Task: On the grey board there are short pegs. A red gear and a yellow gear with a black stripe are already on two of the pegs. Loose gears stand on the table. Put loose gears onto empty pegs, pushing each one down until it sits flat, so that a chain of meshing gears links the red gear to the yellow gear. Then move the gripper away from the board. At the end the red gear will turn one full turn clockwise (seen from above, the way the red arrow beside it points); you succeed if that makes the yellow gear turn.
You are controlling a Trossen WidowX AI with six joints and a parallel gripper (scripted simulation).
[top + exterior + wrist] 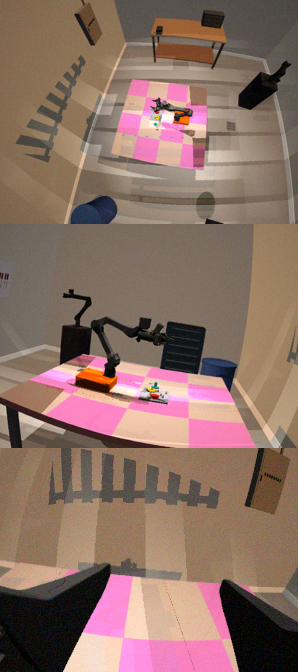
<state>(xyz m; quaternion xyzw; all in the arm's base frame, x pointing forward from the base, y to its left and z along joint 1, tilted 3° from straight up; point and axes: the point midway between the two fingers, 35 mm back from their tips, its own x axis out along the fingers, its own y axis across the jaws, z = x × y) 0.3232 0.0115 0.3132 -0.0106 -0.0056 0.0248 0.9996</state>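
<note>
The teal gear lies 330 mm below my gripper tip, 140 mm to the left of it and 100 mm behind it. Round my gripper tip: yellow gear (330 mm below, 100 mm behind, 40 mm to the left); red gear (330 mm below, 50 mm to the right, 50 mm behind).
</note>
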